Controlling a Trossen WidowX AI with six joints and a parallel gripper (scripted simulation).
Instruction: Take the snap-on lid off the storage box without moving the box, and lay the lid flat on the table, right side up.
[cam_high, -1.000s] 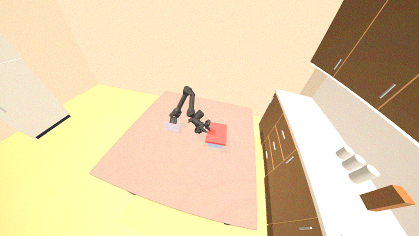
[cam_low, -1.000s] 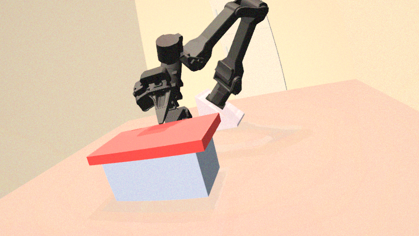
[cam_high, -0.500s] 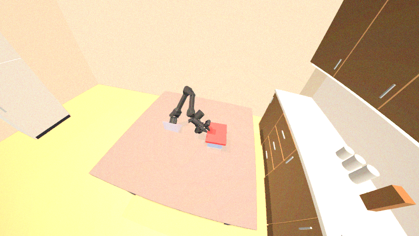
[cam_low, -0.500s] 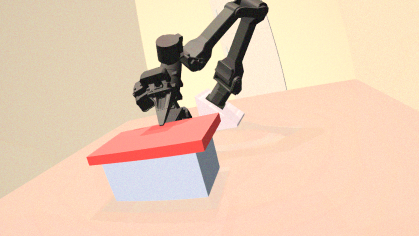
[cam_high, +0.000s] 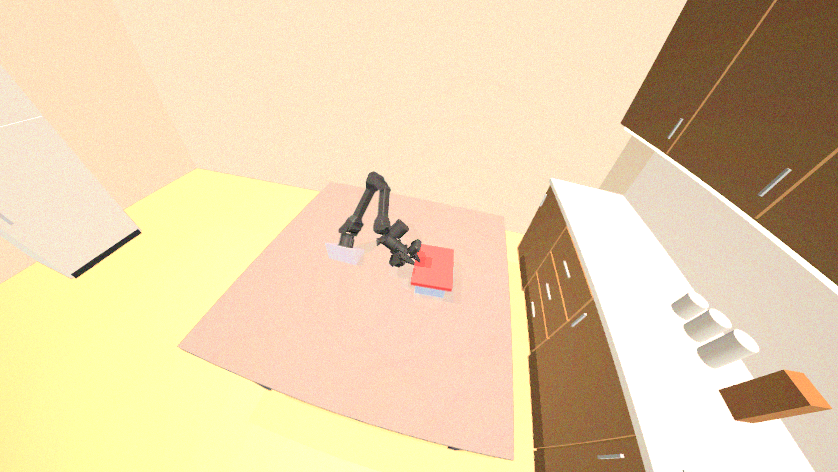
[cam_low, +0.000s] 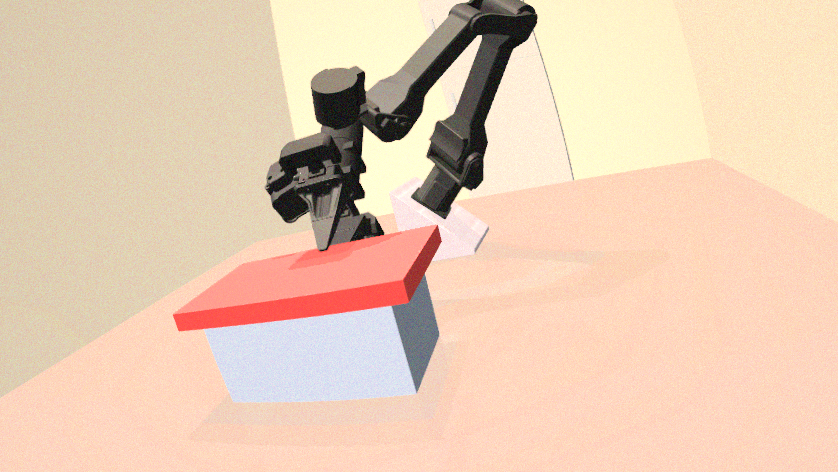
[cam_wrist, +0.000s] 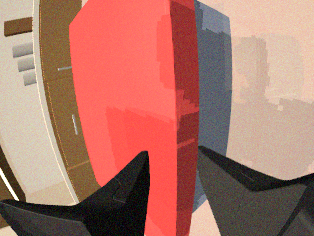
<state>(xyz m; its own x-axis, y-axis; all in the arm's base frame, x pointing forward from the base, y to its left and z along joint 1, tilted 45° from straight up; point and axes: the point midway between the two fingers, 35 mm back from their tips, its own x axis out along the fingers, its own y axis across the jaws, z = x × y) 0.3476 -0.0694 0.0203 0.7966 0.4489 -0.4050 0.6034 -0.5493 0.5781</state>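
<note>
My gripper tip is now 80 mm short of the red lid. Round my gripper tip: pale blue storage box (70 mm ahead, 50 mm below).
</note>
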